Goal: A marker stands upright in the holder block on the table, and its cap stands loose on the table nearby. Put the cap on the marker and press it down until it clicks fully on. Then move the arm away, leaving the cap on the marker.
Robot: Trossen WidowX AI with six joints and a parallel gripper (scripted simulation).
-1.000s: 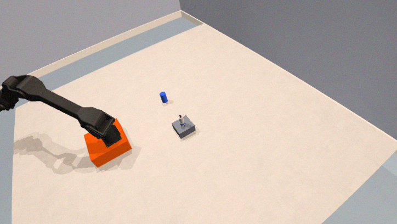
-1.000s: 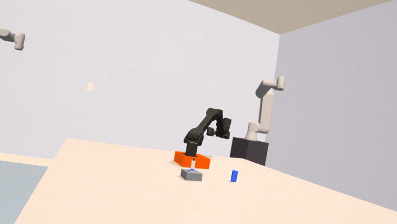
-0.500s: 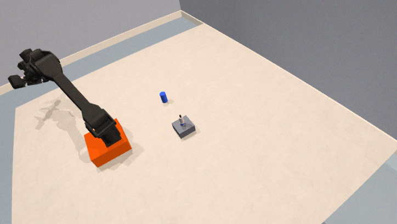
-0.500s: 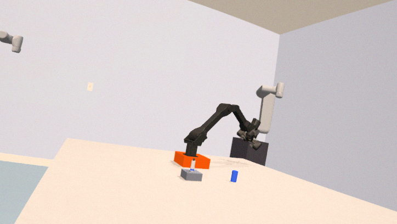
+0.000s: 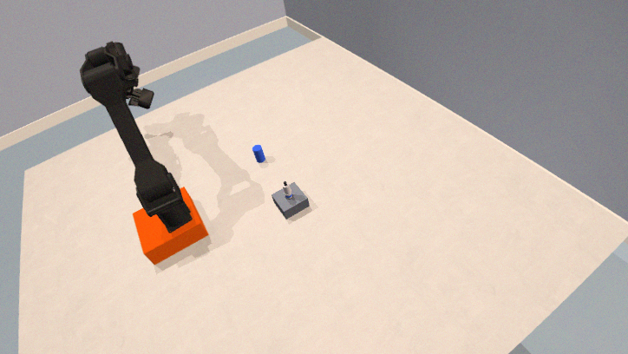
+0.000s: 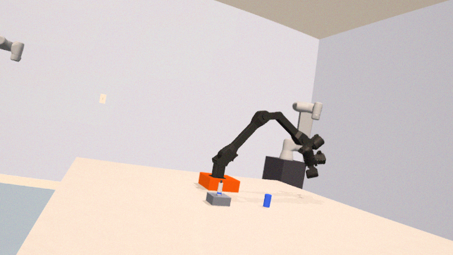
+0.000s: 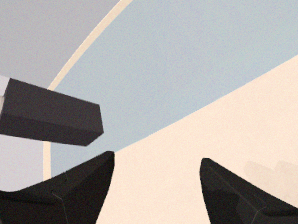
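The blue marker cap is 49 cm to the right of my gripper tip, 26 cm ahead of it and 9 cm below it.
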